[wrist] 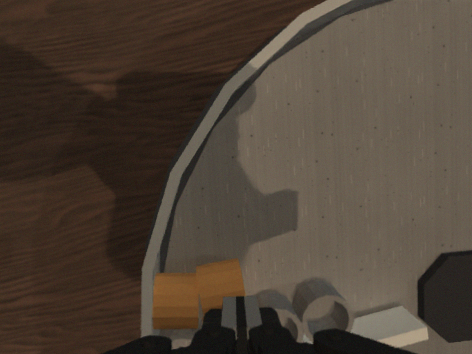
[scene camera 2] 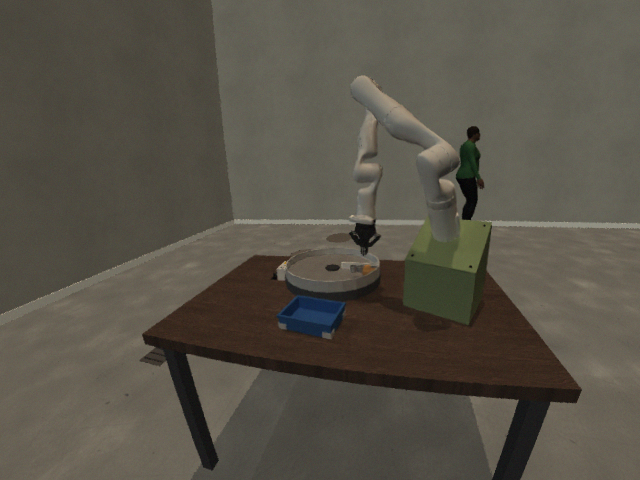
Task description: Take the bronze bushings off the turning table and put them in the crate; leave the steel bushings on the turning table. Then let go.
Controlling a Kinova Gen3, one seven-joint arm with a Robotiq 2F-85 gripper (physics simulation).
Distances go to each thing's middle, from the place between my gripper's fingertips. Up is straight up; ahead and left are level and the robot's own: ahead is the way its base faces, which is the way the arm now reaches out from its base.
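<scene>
As for the grey turning table (scene camera 2: pixel 324 273), my gripper is 190 mm short of it and 100 mm above it, and also 50 mm to the left of it. I see a blue crate (scene camera 2: pixel 319 317) too, which, counted from my hand, is 300 mm to the left, 120 mm ahead and 120 mm below.
</scene>
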